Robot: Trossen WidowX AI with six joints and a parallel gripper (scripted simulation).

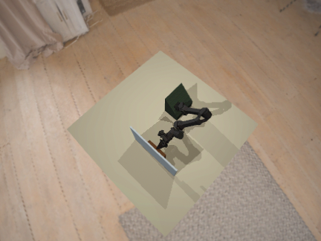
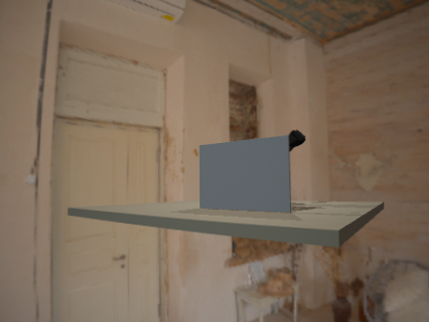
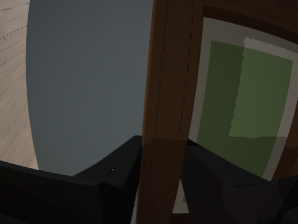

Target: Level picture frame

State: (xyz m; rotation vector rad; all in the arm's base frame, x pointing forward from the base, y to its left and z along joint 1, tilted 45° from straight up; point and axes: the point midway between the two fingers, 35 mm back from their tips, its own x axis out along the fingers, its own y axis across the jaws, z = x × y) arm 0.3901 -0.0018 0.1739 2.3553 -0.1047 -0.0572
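The picture frame lies 50 mm below my gripper tip and 10 mm ahead of it. The rest, counted from my gripper tip: grey-blue wall panel: 70 mm below, 20 mm ahead, 10 mm to the right.
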